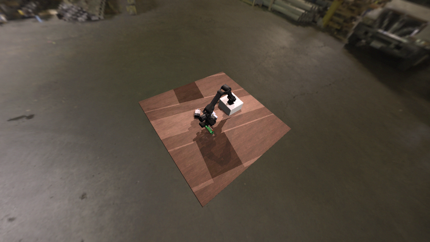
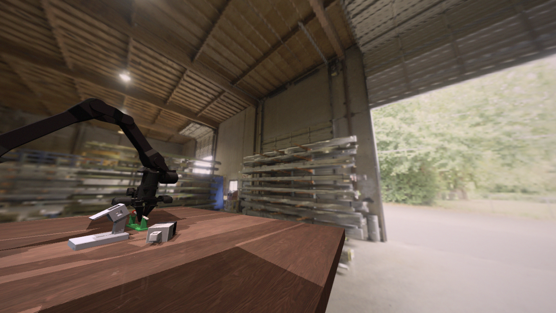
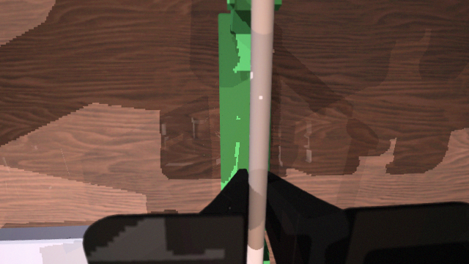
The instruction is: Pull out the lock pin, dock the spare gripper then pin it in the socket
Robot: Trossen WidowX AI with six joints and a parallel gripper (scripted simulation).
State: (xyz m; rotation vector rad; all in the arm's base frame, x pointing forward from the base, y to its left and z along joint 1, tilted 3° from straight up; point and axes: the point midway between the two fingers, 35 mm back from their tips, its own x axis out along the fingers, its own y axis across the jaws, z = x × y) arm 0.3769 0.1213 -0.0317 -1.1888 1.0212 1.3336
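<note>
Right now my gripper tip is 2 cm to the right of the green cradle. The rest, counted from my gripper tip: spare gripper (22 cm to the right, 1 cm ahead); mount (10 cm behind, 9 cm to the right, 3 cm above).
</note>
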